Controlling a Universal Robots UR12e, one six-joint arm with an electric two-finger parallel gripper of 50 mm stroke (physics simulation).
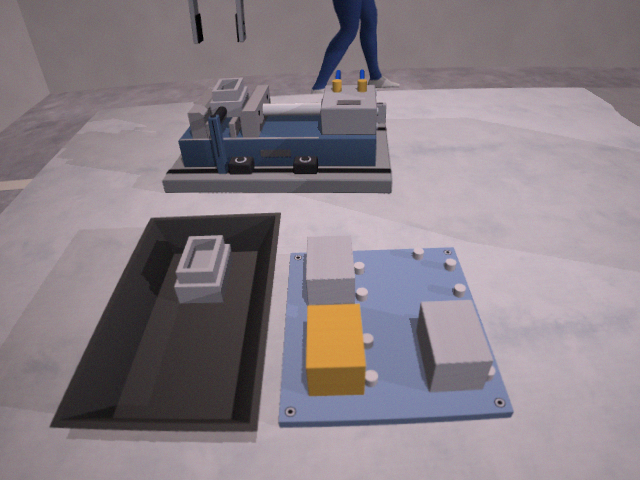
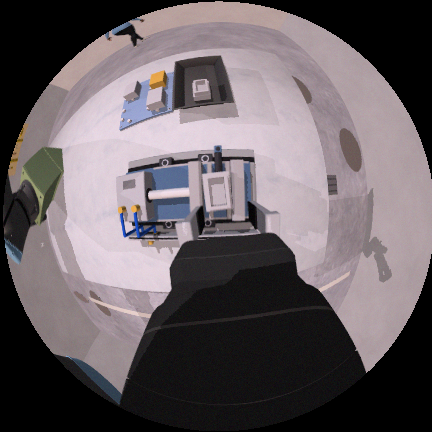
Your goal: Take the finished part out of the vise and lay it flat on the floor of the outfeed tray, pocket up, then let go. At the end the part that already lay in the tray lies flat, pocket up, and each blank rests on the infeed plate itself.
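The finished part is light grey and sits between the jaws of the blue vise, pocket up. My gripper is open and empty, high above the jaw end of the vise. Another grey part lies flat, pocket up, near the vise-side end of the dark outfeed tray. On the blue infeed plate rest two grey blanks and an orange block.
A blue post with a dark rod stands at the vise's tray side, the rod pointing at the part. Yellow fittings with blue hoses top the vise's far block. Small pegs stand on the plate. A person is behind the table.
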